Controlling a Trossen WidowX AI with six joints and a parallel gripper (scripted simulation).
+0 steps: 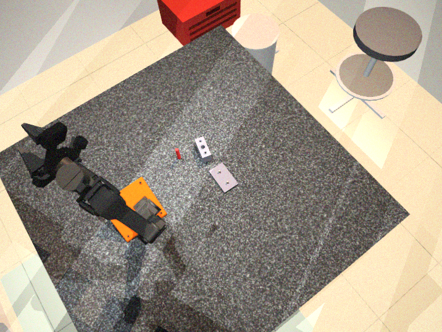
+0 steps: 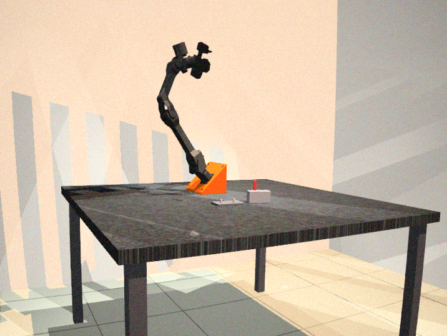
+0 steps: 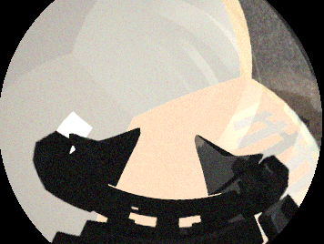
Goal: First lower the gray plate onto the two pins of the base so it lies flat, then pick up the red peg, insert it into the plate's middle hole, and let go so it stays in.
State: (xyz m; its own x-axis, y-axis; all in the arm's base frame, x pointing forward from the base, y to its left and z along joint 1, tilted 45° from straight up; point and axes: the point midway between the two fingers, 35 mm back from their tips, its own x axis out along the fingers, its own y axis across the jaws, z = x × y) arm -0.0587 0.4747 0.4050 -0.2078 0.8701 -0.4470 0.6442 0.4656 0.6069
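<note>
My gripper tip is 650 mm above the gray plate, 480 mm short of it and 50 mm to the left of it. The rest, counted from my gripper tip: red peg (650 mm below, 390 mm ahead, 10 mm to the left); base (680 mm below, 460 mm ahead, 200 mm to the right).
</note>
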